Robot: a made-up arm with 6 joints. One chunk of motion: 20 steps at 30 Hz.
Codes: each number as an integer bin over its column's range. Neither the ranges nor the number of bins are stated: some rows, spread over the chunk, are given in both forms.
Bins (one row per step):
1: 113 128 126 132 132 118
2: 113 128 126 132 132 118
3: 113 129 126 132 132 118
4: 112 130 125 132 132 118
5: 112 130 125 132 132 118
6: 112 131 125 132 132 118
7: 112 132 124 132 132 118
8: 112 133 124 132 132 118
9: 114 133 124 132 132 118
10: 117 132 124 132 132 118
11: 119 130 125 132 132 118
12: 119 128 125 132 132 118
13: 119 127 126 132 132 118
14: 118 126 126 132 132 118
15: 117 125 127 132 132 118
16: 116 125 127 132 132 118
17: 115 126 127 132 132 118
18: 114 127 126 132 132 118
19: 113 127 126 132 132 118
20: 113 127 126 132 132 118
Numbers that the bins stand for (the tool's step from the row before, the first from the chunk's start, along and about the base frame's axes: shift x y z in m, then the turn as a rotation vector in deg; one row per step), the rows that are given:
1: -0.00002 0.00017 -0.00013 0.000 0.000 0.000
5: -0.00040 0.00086 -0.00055 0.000 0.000 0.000
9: 0.00036 0.00190 -0.00097 0.000 0.000 0.000
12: 0.00227 0.00017 -0.00055 0.000 0.000 0.000
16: 0.00113 -0.00086 0.00029 0.000 0.000 0.000
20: -0.00002 -0.00017 -0.00013 0.000 0.000 0.000
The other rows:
2: -0.00002 0.00017 -0.00013 0.000 0.000 0.000
3: -0.00002 0.00052 -0.00013 0.000 0.000 0.000
4: -0.00040 0.00086 -0.00055 0.000 0.000 0.000
6: -0.00040 0.00121 -0.00055 0.000 0.000 0.000
7: -0.00040 0.00155 -0.00097 0.000 0.000 0.000
8: -0.00040 0.00190 -0.00097 0.000 0.000 0.000
10: 0.00151 0.00155 -0.00097 0.000 0.000 0.000
11: 0.00227 0.00086 -0.00055 0.000 0.000 0.000
13: 0.00227 -0.00017 -0.00013 0.000 0.000 0.000
14: 0.00189 -0.00052 -0.00013 0.000 0.000 0.000
15: 0.00151 -0.00086 0.00029 0.000 0.000 0.000
17: 0.00075 -0.00052 0.00029 0.000 0.000 0.000
18: 0.00036 -0.00017 -0.00013 0.000 0.000 0.000
19: -0.00002 -0.00017 -0.00013 0.000 0.000 0.000

